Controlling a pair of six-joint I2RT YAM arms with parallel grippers.
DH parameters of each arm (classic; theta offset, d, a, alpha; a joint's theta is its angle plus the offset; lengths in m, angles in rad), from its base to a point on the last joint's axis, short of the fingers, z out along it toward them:
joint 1: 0 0.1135 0.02 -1.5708
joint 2: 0 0 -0.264 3.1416
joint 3: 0.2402 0 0.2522 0
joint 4: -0.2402 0 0.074 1.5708
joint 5: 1.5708 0 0 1.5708
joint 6: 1.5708 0.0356 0 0
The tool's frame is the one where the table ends.
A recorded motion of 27 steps. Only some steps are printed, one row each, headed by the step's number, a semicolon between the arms.
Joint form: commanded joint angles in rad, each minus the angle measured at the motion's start. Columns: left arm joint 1, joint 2, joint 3, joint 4, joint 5, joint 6; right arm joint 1, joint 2, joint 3, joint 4, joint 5, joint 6.
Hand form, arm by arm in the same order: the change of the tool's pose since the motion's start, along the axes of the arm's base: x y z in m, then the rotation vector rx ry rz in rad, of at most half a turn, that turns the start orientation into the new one. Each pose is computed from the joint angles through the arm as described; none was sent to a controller.
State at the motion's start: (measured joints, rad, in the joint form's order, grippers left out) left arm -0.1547 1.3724 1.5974 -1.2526 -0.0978 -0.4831; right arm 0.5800 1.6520 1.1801 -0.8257 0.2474 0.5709
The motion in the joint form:
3: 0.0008 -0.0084 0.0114 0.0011 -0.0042 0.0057; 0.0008 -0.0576 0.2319 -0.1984 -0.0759 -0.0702
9: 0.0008 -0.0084 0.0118 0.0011 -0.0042 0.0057; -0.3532 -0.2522 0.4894 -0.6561 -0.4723 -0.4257
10: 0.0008 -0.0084 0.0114 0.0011 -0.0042 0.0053; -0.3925 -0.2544 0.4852 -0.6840 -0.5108 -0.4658
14: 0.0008 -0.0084 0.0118 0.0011 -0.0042 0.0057; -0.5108 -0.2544 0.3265 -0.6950 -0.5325 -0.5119
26: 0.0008 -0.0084 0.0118 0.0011 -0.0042 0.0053; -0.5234 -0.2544 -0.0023 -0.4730 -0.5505 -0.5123
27: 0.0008 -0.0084 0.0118 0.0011 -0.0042 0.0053; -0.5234 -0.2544 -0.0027 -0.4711 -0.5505 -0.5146
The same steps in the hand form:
3: -0.0024 0.0007 0.0052 0.0034 -0.0211 -0.0018; -0.0010 0.0028 0.0759 0.0842 -0.0362 0.0898
9: -0.0024 0.0007 0.0053 0.0033 -0.0215 -0.0018; -0.0436 -0.1058 0.1807 0.3109 0.0491 0.2028
10: -0.0024 0.0007 0.0052 0.0031 -0.0211 -0.0015; -0.0451 -0.1140 0.1794 0.3317 0.0731 0.2097
14: -0.0024 0.0007 0.0053 0.0033 -0.0215 -0.0018; -0.0418 -0.1402 0.1388 0.3400 0.2174 0.1139
26: -0.0024 0.0007 0.0053 0.0031 -0.0215 -0.0015; -0.0379 -0.1422 0.0566 0.3586 0.3215 0.0868
27: -0.0024 0.0007 0.0053 0.0031 -0.0215 -0.0015; -0.0377 -0.1422 0.0565 0.3582 0.3197 0.0893

